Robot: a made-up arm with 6 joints.
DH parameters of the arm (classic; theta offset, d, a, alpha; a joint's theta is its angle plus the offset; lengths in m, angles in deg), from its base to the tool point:
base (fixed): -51.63 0 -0.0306 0
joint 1: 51.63 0.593 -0.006 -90
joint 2: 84.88 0 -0.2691 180
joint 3: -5.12 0.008 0.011 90
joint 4: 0 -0.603 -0.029 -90
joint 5: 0 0.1 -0.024 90
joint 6: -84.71 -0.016 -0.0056 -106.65
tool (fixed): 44.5 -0.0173 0 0
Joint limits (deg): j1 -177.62..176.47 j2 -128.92..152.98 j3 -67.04..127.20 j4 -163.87..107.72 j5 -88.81..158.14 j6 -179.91..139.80
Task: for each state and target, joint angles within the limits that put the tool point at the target. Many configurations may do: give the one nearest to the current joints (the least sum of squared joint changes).
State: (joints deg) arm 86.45 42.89 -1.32 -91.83 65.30 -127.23
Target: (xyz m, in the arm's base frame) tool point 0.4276 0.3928 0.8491
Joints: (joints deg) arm 45.86 -0.65 9.31 -83.54 66.69 -126.17
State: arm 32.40 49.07 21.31 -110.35 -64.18 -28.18
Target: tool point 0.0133 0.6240 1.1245
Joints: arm 84.84 6.93 41.55 -121.19 -67.56 -29.43
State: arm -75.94 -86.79 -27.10 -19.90 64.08 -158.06
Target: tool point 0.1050 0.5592 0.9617
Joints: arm -115.36 -118.53 1.58 -13.61 64.23 -159.31
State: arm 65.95 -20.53 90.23 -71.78 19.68 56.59
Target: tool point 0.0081 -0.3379 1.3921
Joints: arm 77.92 -25.34 91.23 -69.24 22.18 55.95
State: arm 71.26 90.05 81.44 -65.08 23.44 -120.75
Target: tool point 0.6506 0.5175 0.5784
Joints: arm 43.14 66.10 61.14 -64.14 27.93 -119.09
